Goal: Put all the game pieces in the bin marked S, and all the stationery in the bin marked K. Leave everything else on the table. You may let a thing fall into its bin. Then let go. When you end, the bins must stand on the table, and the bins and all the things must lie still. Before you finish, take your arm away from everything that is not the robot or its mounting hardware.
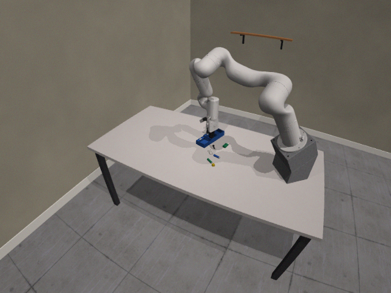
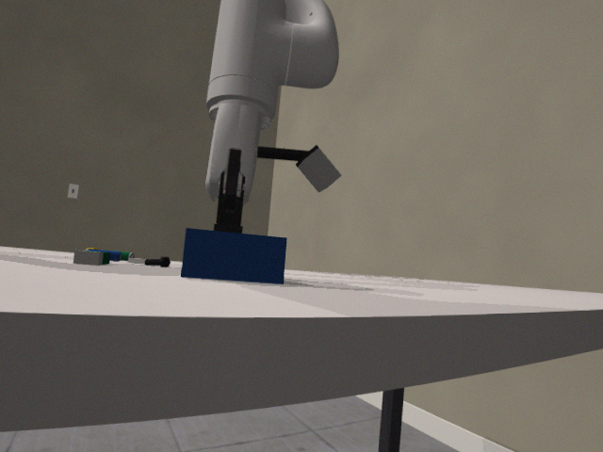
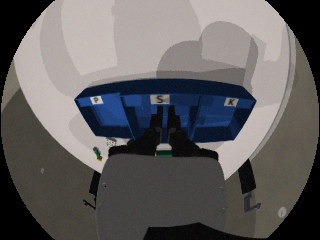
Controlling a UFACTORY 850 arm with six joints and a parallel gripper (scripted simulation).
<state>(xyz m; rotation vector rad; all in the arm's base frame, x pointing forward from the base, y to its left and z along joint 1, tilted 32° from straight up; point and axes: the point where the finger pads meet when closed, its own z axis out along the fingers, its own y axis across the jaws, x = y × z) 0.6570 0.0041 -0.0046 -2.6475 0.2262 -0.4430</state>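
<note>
My hand is 20 mm above the blue bin. The rest, counted from my hand: white domino 100 mm behind, 140 mm to the left, 30 mm below; green block 140 mm behind, 10 mm to the right, 30 mm below; black bolt 80 mm behind, 70 mm to the left, 30 mm below.
</note>
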